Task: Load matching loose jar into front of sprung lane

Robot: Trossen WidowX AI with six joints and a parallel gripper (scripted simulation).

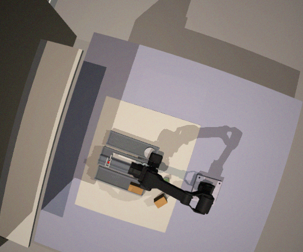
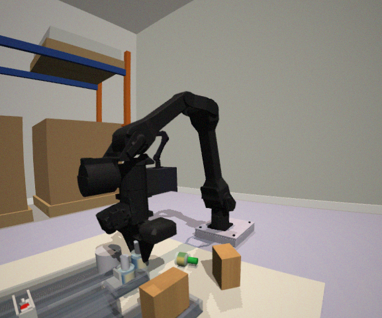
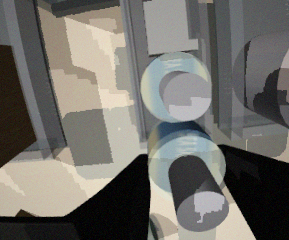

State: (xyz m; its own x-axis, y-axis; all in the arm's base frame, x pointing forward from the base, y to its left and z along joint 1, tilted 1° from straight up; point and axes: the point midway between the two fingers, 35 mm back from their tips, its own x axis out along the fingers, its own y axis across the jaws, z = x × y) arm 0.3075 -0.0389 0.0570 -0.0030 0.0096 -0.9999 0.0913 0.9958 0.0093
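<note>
The grey cylinder lies 3 cm ahead of my gripper tip, 8 cm to the right of it and 2 cm below it. The rest, counted from my gripper tip: red mark (22 cm ahead, 2 cm to the left, 2 cm above).
</note>
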